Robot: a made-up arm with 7 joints. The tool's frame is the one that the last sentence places. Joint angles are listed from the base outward.
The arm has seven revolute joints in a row. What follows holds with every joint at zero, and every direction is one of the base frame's. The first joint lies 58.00 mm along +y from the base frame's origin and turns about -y. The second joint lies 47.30 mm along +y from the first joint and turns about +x. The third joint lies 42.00 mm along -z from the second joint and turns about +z. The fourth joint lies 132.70 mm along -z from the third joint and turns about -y. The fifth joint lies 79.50 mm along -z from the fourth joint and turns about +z. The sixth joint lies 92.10 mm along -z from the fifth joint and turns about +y. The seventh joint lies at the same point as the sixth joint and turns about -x. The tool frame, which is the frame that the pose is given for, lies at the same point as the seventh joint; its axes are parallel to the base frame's.
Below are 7 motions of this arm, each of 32 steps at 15 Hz.
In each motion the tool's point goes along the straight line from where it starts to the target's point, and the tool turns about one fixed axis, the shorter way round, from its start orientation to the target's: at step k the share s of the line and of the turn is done. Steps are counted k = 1, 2, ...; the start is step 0. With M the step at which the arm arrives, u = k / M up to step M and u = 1 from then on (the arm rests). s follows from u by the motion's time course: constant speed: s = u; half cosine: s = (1 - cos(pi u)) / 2; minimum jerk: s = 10 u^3 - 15 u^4 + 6 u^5.
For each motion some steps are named. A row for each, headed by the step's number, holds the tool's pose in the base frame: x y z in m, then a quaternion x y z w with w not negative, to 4 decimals.
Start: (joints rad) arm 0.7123 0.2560 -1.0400 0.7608 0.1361 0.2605 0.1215
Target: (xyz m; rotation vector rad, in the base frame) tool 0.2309 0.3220 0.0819 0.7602 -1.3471 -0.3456
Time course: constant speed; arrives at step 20
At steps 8, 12, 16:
8: 0.2431 0.1782 -0.0868 0.1855 -0.5027 -0.3476 0.7695
12: 0.2390 0.2261 -0.0306 0.2397 -0.5416 -0.2858 0.7534
16: 0.2350 0.2741 0.0257 0.2919 -0.5759 -0.2215 0.7309

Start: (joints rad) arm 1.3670 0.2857 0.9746 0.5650 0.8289 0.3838 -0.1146
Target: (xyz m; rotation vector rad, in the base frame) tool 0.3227 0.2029 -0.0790 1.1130 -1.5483 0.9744
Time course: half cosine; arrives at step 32
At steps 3, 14, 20, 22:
3: 0.2905 0.2669 -0.0088 -0.4367 -0.5902 0.5691 0.3702
14: 0.3030 0.2420 -0.0361 -0.0916 -0.6800 0.5612 0.4628
20: 0.3125 0.2231 -0.0568 0.1810 -0.6868 0.5040 0.4915
22: 0.3154 0.2174 -0.0630 0.2608 -0.6782 0.4789 0.4926

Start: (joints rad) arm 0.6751 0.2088 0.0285 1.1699 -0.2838 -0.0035 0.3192
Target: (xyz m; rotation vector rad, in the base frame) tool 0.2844 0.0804 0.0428 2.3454 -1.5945 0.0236
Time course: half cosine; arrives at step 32
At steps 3, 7, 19, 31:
3: 0.2708 0.1581 -0.0824 0.1375 -0.7491 -0.2147 0.6114
7: 0.2720 0.1508 -0.0706 0.2160 -0.7563 -0.1987 0.5847
19: 0.2795 0.1086 -0.0026 0.6228 -0.6919 -0.0822 0.3558
31: 0.2844 0.0806 0.0425 0.8163 -0.5568 0.0076 0.1536

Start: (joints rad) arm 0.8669 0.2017 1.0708 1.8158 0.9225 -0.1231 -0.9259
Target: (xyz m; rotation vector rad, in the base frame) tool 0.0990 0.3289 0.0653 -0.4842 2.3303 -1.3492
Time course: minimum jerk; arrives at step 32
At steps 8, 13, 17, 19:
8: 0.1257 0.2807 0.0026 0.0839 0.6323 -0.7660 0.0804
13: 0.1190 0.2928 0.0184 0.0189 0.6970 -0.7078 0.1134
17: 0.1121 0.3051 0.0344 -0.0478 0.7540 -0.6387 0.1456
19: 0.1088 0.3112 0.0424 -0.0805 0.7784 -0.6015 0.1607

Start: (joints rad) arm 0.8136 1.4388 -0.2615 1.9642 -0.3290 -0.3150 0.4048
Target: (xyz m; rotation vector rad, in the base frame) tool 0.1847 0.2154 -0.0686 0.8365 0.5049 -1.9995
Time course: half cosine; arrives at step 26
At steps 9, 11, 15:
9: 0.1557 0.2099 0.0355 0.4916 -0.3394 -0.7628 0.2475
11: 0.1602 0.2107 0.0195 0.4786 -0.2591 -0.7888 0.2855
15: 0.1696 0.2125 -0.0145 0.4373 -0.0819 -0.8211 0.3576

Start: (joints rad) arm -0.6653 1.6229 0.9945 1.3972 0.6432 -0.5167 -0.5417
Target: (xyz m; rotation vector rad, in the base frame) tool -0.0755 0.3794 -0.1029 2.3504 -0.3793 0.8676
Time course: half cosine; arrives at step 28
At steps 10, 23, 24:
10: 0.0979 0.3239 0.0159 0.6198 -0.7300 0.0417 0.2850
23: -0.0570 0.3735 -0.0902 0.8771 -0.2150 0.3020 0.3053
24: -0.0635 0.3756 -0.0947 0.8806 -0.1896 0.3109 0.3033

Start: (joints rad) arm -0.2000 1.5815 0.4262 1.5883 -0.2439 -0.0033 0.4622
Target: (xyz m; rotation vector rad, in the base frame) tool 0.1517 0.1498 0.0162 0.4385 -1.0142 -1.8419
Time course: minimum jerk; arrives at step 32
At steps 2, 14, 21, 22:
2: 0.1675 0.2759 0.0402 0.5111 -0.3578 -0.5971 0.5042
14: 0.1615 0.2277 0.0310 0.3902 -0.3862 -0.6683 0.5019
21: 0.1553 0.1783 0.0216 0.2584 -0.4070 -0.7270 0.4890
22: 0.1546 0.1726 0.0205 0.2426 -0.4089 -0.7328 0.4868

